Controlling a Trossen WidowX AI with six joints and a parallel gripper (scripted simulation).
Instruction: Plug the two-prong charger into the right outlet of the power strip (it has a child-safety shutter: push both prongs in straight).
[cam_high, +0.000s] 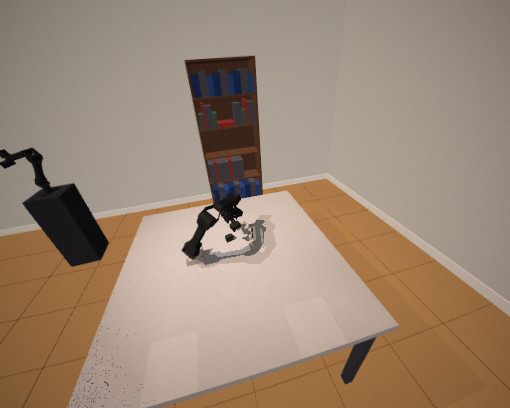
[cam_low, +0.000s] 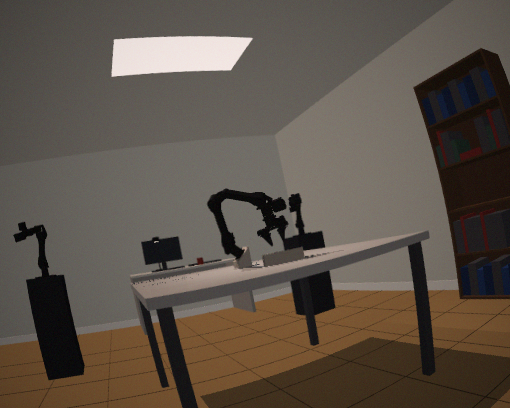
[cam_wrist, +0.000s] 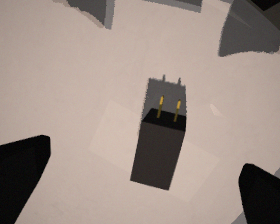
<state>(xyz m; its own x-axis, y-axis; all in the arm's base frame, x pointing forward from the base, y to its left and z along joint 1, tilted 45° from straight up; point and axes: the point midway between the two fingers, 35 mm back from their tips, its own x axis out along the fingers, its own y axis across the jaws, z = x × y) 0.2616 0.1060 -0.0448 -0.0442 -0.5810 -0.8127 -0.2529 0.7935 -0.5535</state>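
My gripper tip is now 1 cm past the two-prong charger and 8 cm above it.
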